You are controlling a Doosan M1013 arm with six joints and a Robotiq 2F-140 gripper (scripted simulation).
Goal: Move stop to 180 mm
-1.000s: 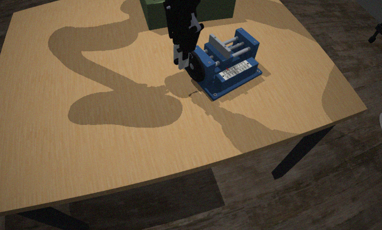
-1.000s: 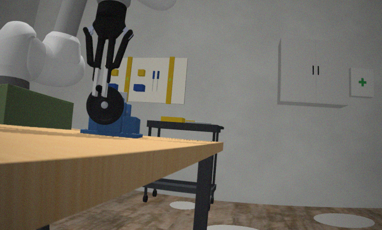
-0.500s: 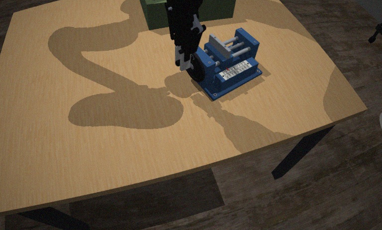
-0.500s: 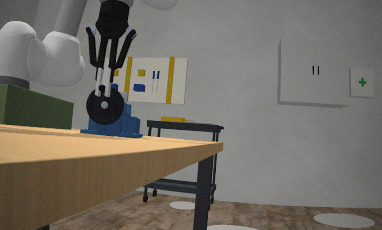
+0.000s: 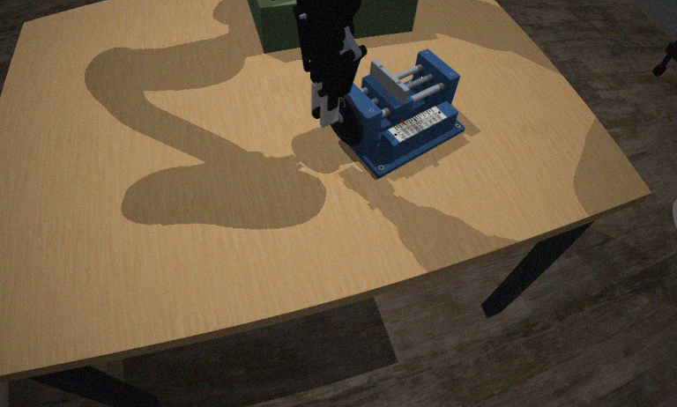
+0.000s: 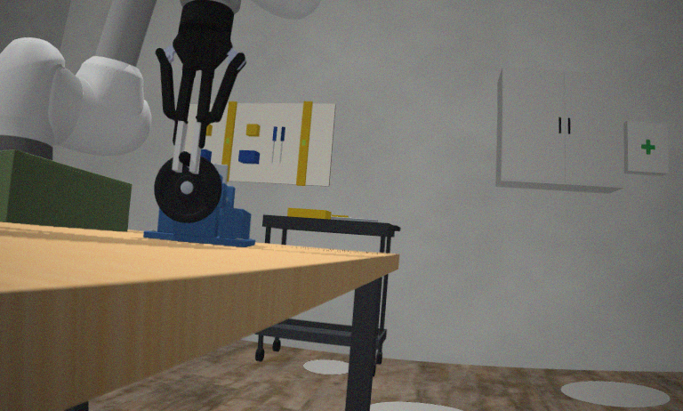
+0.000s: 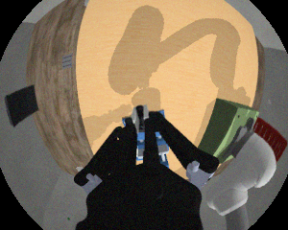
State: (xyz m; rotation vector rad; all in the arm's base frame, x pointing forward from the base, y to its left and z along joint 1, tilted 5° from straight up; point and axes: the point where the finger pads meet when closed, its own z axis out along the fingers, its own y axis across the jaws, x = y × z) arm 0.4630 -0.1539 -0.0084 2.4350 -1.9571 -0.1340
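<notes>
My gripper is now 20 mm to the right of the handwheel and 20 mm above it. The rest, counted from my hand: stop plate: 120 mm to the left, 40 mm below, 20 mm behind.
</notes>
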